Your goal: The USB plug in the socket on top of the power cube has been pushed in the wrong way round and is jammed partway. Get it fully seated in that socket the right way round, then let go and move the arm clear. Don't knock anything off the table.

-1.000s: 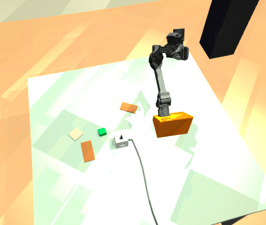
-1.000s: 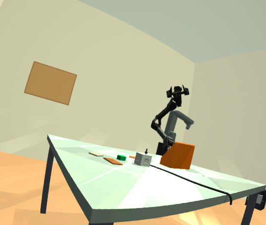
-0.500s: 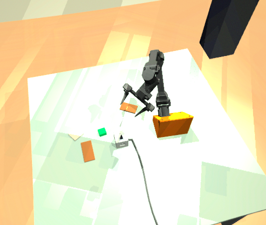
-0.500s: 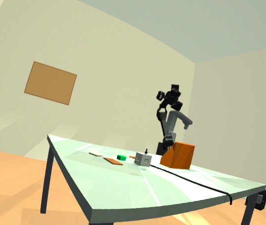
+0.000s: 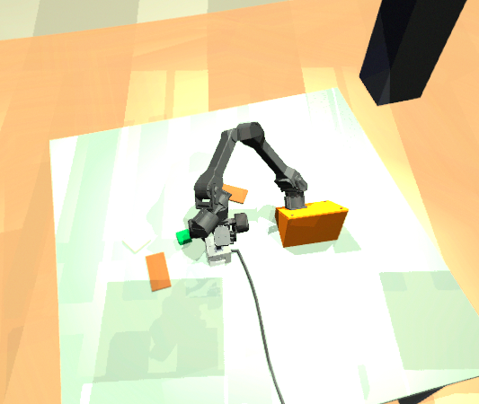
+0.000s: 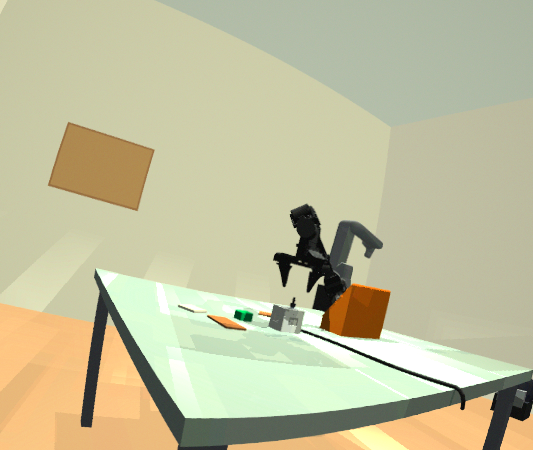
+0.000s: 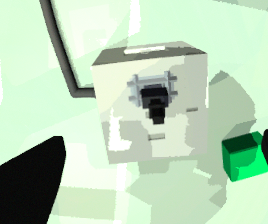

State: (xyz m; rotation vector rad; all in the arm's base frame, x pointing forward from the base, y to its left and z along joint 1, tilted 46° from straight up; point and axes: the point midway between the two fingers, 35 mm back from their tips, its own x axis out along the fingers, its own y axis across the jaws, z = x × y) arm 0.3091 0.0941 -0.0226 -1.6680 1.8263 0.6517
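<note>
Now: the black USB plug 5 cm below my gripper tip. The rest, counted from my gripper tip: orange card 22 cm ahead, 13 cm below; then green block 10 cm ahead, 11 cm to the right, 12 cm below; then pale card 27 cm ahead, 14 cm to the right, 13 cm below.
</note>
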